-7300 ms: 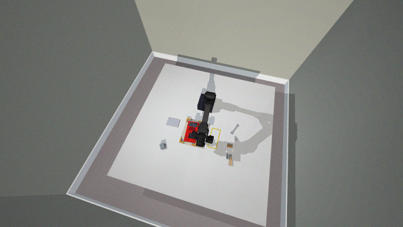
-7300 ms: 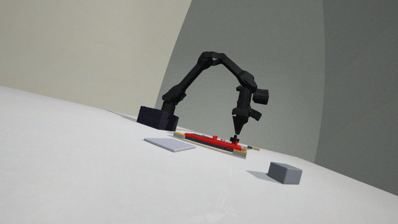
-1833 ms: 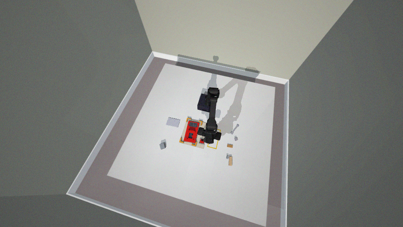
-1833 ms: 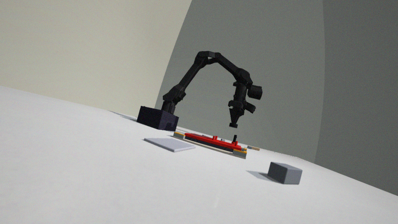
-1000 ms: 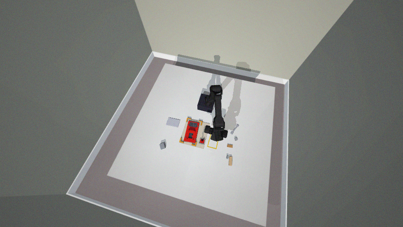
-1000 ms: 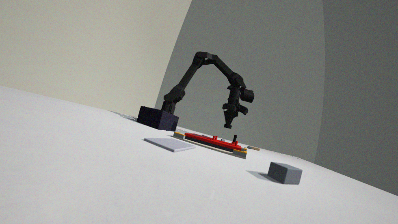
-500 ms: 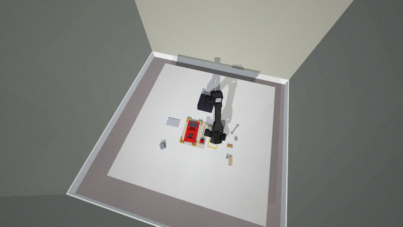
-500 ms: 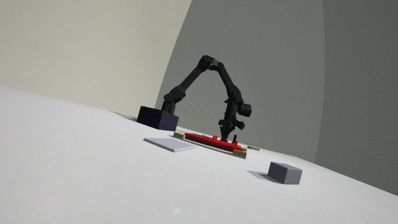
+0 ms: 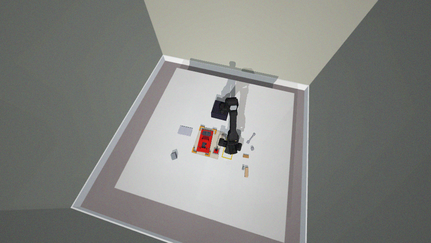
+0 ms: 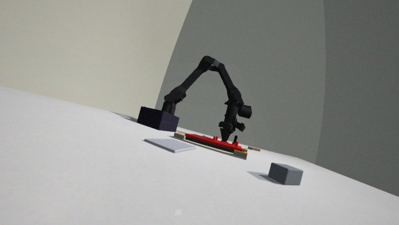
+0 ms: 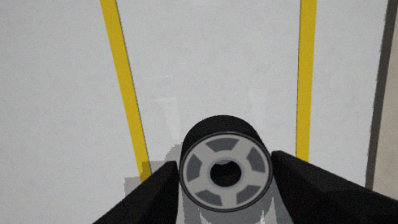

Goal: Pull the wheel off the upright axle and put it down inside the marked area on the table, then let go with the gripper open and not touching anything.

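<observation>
My gripper tip is now right at the wheel. Also, from my gripper tip: wooden block 160 mm to the left, 20 mm ahead, 10 mm below; then beige fixture plate 200 mm to the right, 20 mm ahead; then black axle 90 mm to the right, 70 mm ahead, 30 mm above.
</observation>
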